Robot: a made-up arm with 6 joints. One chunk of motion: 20 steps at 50 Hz.
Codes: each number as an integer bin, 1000 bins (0 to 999) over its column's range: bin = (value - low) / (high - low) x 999, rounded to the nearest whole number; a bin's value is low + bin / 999 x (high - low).
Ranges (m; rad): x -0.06..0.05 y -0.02..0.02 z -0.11..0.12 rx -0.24..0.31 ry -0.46..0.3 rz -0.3..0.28
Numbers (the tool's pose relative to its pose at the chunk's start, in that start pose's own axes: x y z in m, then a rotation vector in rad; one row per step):
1: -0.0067 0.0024 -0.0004 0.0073 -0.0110 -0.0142
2: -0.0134 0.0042 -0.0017 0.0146 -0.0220 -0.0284
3: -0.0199 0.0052 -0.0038 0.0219 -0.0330 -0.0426
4: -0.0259 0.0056 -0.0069 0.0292 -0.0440 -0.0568
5: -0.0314 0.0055 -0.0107 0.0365 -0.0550 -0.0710
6: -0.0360 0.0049 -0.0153 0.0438 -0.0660 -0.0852
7: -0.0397 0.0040 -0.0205 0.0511 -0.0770 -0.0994
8: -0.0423 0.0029 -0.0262 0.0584 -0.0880 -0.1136
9: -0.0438 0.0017 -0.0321 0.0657 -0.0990 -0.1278
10: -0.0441 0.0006 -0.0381 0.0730 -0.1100 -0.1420
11: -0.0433 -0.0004 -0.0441 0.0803 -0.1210 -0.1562
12: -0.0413 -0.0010 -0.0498 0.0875 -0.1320 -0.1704
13: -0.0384 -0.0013 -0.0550 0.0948 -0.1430 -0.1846
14: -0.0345 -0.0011 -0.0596 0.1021 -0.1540 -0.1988
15: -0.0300 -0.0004 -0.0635 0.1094 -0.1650 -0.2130
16: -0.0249 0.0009 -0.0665 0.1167 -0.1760 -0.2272
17: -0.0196 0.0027 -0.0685 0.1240 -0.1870 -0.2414
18: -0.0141 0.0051 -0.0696 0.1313 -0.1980 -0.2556
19: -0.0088 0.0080 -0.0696 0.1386 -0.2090 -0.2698
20: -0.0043 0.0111 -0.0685 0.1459 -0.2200 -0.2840
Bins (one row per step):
1: 484 559 476 449 590 492
2: 423 604 470 462 576 468
3: 364 629 461 476 561 443
4: 310 639 448 489 547 419
5: 260 637 431 502 532 394
6: 218 622 411 515 518 370
7: 184 599 389 529 503 346
8: 161 572 364 542 489 321
9: 147 542 338 555 475 297
10: 144 514 312 569 460 272
11: 152 490 286 582 446 248
12: 170 475 261 595 431 223
13: 196 467 239 608 417 199
14: 232 472 219 621 402 174
15: 272 490 202 635 388 150
16: 319 522 189 648 373 125
17: 367 567 180 661 359 101
18: 417 627 175 674 344 76
19: 465 699 175 688 330 52
20: 506 777 180 701 315 28

